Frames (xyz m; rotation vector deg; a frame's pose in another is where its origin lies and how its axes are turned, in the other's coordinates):
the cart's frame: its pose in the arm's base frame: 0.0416 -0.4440 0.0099 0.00 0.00 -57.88
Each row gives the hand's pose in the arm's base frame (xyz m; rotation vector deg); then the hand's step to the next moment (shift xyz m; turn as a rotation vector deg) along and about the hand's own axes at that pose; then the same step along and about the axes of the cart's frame.
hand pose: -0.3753 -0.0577 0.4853 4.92 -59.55 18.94
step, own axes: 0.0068 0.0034 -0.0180 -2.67 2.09 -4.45
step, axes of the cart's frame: 0.0016 0.0191 -0.0036 -1.04 2.80 -4.73
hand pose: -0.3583 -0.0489 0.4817 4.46 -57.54 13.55
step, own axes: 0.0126 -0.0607 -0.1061 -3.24 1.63 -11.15
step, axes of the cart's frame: 0.0902 0.0711 -0.0436 1.28 7.66 -8.78
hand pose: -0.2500 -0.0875 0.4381 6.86 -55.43 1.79
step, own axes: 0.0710 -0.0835 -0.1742 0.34 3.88 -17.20
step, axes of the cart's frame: 0.1557 0.1263 -0.0467 2.49 14.94 -9.04
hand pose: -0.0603 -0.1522 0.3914 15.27 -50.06 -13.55
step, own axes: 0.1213 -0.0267 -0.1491 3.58 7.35 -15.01
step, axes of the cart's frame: 0.1368 0.1370 -0.0126 1.16 16.52 -4.23
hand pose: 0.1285 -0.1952 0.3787 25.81 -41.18 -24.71
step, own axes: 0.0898 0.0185 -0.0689 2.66 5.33 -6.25
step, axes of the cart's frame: 0.0727 0.0880 0.0110 0.11 8.63 0.05
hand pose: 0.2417 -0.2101 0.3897 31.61 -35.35 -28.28
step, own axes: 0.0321 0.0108 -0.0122 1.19 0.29 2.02
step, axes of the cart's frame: 0.0234 0.0250 0.0111 0.75 -0.94 2.03
